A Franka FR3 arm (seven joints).
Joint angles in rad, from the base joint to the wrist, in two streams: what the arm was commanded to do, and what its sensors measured. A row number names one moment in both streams.
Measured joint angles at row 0:
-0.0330, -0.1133, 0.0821, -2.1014, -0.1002, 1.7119, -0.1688
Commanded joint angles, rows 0 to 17:
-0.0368, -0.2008, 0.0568, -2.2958, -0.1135, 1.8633, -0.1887
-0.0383, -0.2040, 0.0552, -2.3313, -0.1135, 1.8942, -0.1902
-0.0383, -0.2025, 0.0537, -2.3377, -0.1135, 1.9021, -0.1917
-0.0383, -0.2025, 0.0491, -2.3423, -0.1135, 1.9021, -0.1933
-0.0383, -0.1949, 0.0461, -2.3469, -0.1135, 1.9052, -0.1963
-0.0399, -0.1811, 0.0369, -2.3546, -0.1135, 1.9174, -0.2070
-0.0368, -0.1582, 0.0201, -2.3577, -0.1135, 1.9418, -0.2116
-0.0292, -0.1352, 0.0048, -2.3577, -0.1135, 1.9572, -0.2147
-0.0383, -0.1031, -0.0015, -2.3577, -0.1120, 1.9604, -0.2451
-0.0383, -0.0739, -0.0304, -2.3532, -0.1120, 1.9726, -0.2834
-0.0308, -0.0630, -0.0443, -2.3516, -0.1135, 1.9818, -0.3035
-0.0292, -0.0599, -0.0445, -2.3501, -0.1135, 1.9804, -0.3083
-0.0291, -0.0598, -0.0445, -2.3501, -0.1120, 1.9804, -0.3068
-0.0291, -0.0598, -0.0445, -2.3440, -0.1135, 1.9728, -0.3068
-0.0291, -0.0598, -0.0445, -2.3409, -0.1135, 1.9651, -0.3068
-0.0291, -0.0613, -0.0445, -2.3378, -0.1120, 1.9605, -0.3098
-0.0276, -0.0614, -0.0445, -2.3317, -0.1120, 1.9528, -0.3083
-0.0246, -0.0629, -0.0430, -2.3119, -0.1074, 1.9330, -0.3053
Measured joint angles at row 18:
-0.0309, -0.0531, -0.0411, -2.3269, -0.1030, 1.9423, -0.2935
